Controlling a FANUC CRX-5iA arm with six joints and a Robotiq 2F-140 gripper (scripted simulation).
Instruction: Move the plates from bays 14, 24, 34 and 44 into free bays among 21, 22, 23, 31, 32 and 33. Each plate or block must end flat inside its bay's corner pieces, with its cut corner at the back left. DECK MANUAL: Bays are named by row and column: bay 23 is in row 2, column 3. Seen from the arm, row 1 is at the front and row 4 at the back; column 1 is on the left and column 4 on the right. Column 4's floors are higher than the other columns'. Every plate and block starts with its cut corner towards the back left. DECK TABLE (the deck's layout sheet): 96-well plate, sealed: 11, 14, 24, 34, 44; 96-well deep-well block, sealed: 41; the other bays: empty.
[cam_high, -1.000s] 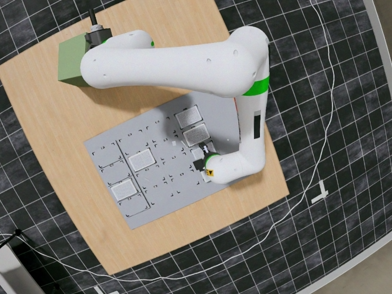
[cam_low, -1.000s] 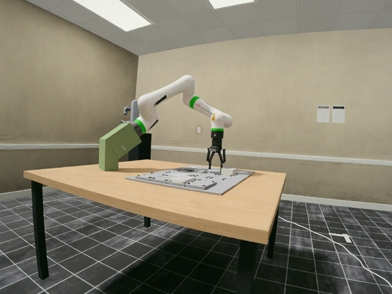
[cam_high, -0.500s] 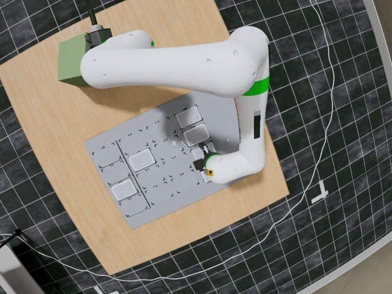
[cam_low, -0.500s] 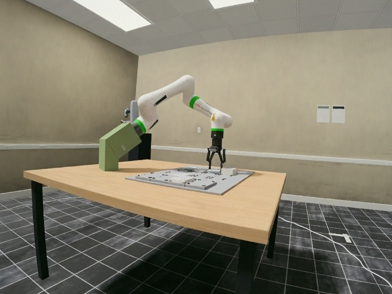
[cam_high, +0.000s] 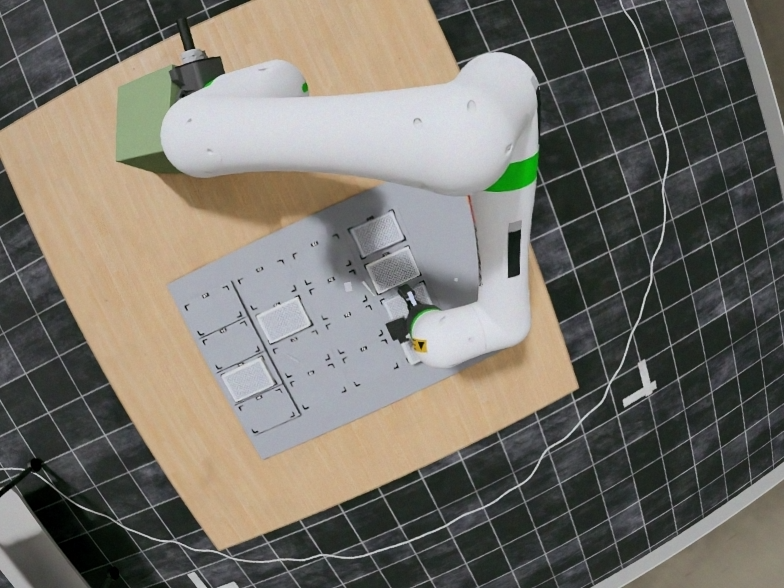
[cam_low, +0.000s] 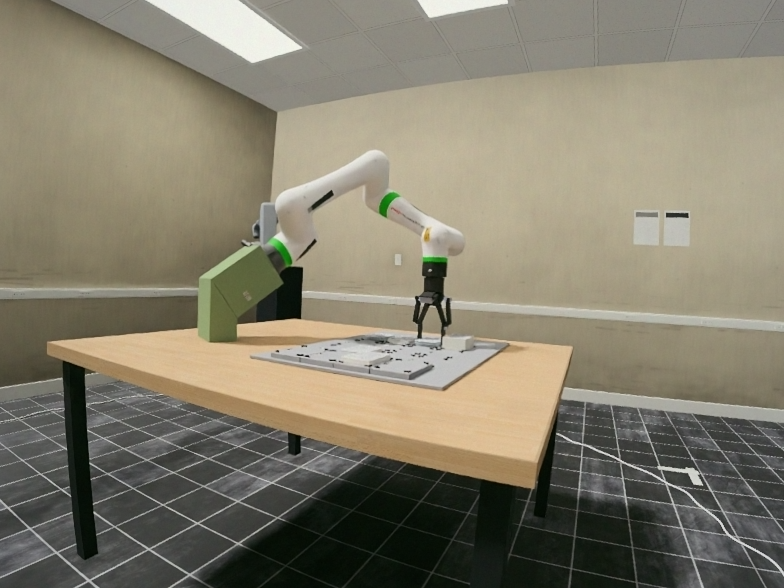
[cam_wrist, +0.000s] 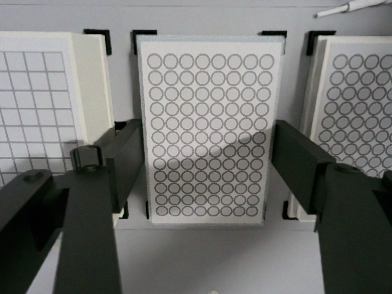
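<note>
Right now my hand is 11 cm short of the white block, 2 cm to the right of it and 1 cm above it. The rest, counted from my hand: sealed plate (21 cm behind, 4 cm to the right, 3 cm below).
</note>
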